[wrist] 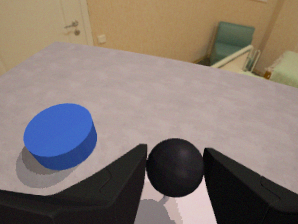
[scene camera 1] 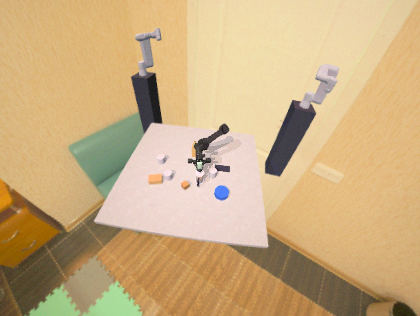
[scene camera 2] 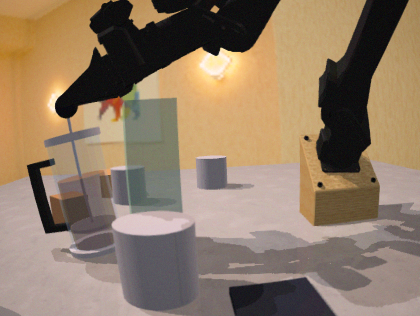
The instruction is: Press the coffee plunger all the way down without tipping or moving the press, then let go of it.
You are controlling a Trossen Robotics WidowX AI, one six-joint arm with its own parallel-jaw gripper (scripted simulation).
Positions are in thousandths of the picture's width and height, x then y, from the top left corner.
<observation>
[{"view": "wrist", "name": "gripper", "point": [589,685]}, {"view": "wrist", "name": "blue disc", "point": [206,609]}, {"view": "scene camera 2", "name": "gripper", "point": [144,334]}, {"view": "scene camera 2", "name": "coffee press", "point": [182,505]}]
</observation>
